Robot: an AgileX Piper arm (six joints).
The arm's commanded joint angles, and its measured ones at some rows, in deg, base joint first. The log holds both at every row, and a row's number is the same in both.
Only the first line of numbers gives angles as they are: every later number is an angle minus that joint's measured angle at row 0.
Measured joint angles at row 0:
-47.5, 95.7, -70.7, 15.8, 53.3, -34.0
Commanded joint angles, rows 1 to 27:
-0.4, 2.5, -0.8, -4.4, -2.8, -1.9
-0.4, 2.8, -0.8, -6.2, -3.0, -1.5
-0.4, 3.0, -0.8, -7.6, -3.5, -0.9
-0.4, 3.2, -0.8, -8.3, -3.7, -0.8
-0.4, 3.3, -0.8, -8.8, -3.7, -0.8
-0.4, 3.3, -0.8, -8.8, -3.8, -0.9
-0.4, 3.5, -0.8, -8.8, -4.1, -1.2
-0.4, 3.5, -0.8, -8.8, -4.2, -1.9
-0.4, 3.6, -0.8, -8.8, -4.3, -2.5
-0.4, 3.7, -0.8, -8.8, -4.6, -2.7
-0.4, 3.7, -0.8, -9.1, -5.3, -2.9
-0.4, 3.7, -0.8, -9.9, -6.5, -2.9
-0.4, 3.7, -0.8, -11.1, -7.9, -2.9
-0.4, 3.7, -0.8, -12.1, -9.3, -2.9
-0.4, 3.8, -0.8, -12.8, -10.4, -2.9
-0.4, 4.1, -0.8, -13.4, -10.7, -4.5
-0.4, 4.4, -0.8, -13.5, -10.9, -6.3
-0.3, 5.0, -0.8, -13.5, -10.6, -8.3
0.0, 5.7, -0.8, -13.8, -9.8, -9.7
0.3, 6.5, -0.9, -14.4, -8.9, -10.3
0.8, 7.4, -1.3, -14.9, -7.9, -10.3
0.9, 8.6, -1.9, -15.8, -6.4, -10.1
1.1, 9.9, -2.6, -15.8, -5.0, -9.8
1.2, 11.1, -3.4, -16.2, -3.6, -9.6
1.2, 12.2, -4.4, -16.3, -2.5, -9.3
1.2, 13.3, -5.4, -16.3, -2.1, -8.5
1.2, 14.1, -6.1, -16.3, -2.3, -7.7
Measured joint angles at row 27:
0.9, 10.8, -3.0, -15.8, -4.6, -9.1
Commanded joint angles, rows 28 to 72:
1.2, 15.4, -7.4, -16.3, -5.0, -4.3
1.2, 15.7, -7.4, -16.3, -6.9, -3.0
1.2, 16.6, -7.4, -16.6, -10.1, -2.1
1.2, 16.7, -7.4, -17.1, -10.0, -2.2
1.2, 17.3, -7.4, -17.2, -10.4, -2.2
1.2, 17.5, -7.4, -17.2, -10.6, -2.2
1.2, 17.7, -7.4, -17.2, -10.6, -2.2
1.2, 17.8, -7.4, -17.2, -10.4, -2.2
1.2, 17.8, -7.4, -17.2, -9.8, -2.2
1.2, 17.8, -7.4, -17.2, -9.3, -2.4
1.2, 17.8, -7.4, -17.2, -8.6, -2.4
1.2, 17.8, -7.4, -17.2, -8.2, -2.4
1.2, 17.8, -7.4, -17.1, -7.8, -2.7
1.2, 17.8, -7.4, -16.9, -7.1, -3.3
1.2, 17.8, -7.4, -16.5, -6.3, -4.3
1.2, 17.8, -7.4, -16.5, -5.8, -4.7
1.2, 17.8, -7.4, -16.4, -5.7, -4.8
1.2, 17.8, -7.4, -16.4, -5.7, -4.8
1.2, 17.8, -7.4, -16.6, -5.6, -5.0
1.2, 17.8, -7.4, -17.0, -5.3, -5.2
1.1, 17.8, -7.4, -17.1, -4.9, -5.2
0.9, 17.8, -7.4, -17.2, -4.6, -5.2
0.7, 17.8, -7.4, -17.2, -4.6, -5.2
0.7, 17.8, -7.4, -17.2, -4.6, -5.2
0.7, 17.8, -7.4, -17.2, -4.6, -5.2
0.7, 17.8, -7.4, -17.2, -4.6, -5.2
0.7, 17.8, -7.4, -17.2, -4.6, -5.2
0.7, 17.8, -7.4, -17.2, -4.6, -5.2
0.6, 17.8, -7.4, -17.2, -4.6, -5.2
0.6, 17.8, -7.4, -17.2, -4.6, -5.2
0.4, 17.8, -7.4, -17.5, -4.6, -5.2
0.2, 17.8, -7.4, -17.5, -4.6, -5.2
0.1, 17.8, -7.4, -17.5, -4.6, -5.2
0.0, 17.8, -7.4, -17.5, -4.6, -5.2
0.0, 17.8, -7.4, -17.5, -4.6, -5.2
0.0, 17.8, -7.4, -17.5, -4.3, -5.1
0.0, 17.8, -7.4, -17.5, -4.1, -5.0
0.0, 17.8, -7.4, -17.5, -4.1, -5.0
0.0, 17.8, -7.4, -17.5, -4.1, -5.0
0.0, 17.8, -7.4, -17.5, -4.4, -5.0
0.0, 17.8, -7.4, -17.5, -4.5, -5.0
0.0, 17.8, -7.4, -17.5, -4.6, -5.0
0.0, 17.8, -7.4, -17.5, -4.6, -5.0
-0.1, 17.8, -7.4, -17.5, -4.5, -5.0
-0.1, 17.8, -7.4, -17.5, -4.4, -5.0
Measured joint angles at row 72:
0.3, 17.9, -7.0, -17.3, -4.4, -4.8
